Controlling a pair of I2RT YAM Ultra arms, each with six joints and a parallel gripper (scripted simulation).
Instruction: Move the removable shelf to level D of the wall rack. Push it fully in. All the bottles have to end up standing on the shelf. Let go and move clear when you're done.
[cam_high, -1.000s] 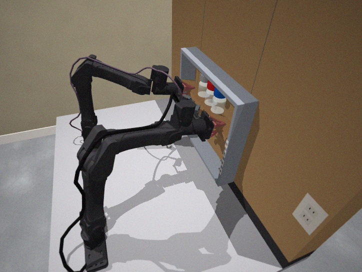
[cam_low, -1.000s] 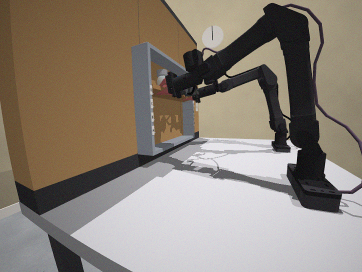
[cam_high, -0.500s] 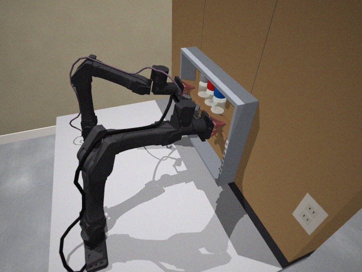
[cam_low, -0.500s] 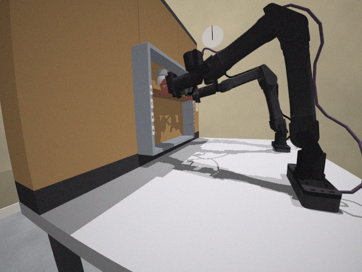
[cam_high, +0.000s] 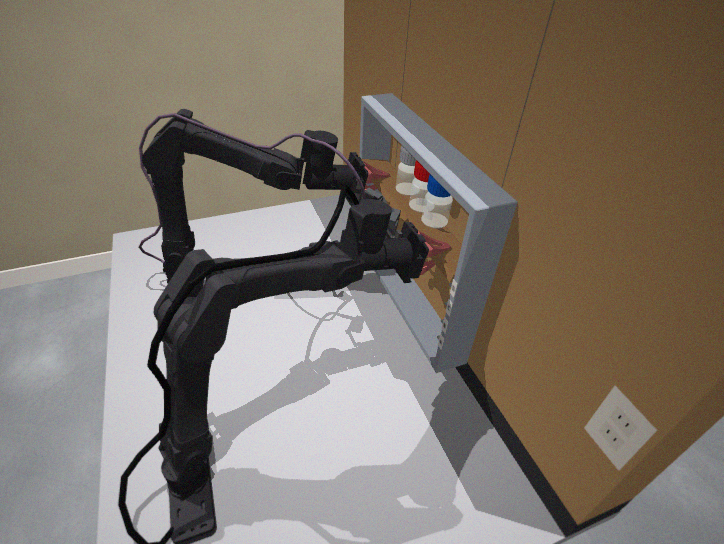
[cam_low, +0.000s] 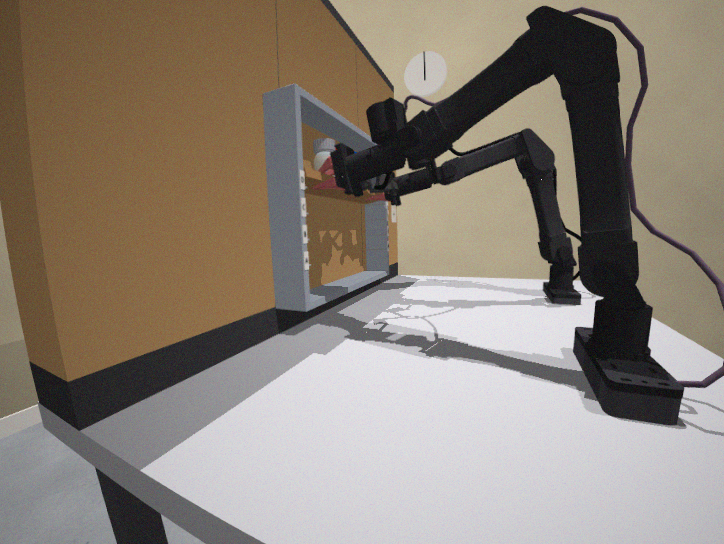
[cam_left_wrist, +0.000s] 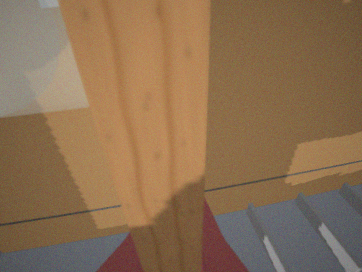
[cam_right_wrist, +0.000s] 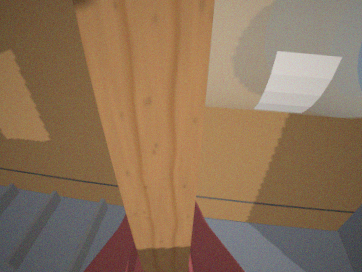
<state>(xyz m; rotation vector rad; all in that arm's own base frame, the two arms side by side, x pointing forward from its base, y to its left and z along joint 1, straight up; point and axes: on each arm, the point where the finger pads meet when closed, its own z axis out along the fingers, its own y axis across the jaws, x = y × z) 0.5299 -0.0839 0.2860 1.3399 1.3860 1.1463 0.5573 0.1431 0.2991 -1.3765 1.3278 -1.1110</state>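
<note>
Right now the blue-capped bottle is 10 mm ahead of my right hand, 80 mm to the left of it and 60 mm above it. The rest, counted from my right hand: wooden shelf (10 mm behind, 150 mm to the left); grey wall rack (150 mm to the left, 50 mm below); red-capped bottle (10 mm ahead, 140 mm to the left, 60 mm above).
My left gripper is now 3 cm short of the grey-capped bottle, 8 cm to the left of it and 6 cm below it. The rest, counted from my left hand: wooden shelf 1 cm ahead, 15 cm to the right; grey wall rack 2 cm ahead, 15 cm to the right, 5 cm below; red-capped bottle 3 cm ahead, 15 cm to the right, 6 cm above.
</note>
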